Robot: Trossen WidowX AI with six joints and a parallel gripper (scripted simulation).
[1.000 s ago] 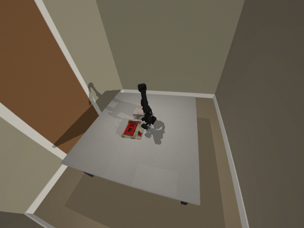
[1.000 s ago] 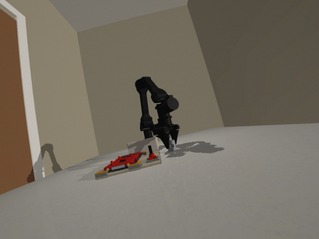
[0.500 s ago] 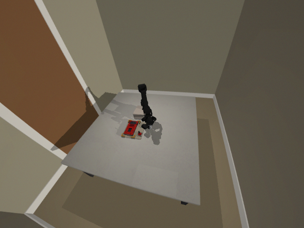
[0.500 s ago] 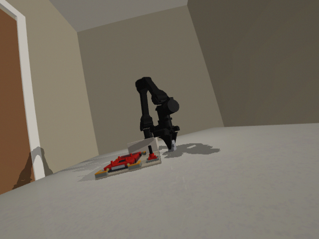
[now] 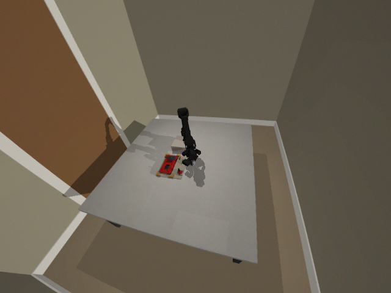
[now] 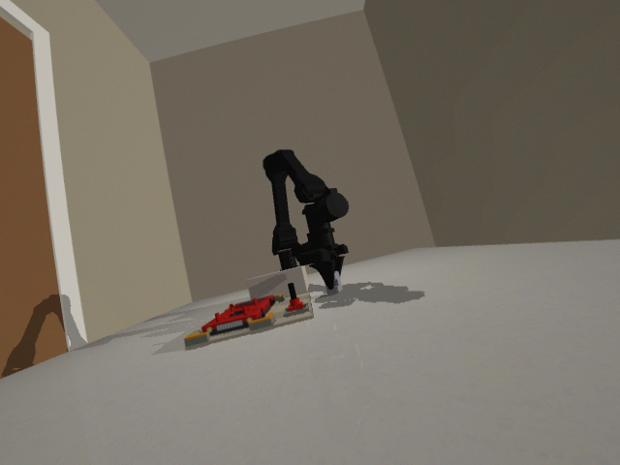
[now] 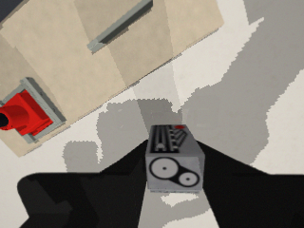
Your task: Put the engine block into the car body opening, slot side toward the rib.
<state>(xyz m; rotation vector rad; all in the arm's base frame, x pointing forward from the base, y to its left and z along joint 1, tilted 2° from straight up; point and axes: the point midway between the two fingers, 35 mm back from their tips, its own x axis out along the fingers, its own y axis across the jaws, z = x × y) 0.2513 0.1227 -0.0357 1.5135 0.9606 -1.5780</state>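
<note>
Right now my gripper tip is 110 mm short of the black upright post, 90 mm to the left of it and 20 mm below it. Round my gripper tip: engine block (10 mm ahead, 10 mm above); then beige base board (50 mm ahead, 190 mm to the right).
</note>
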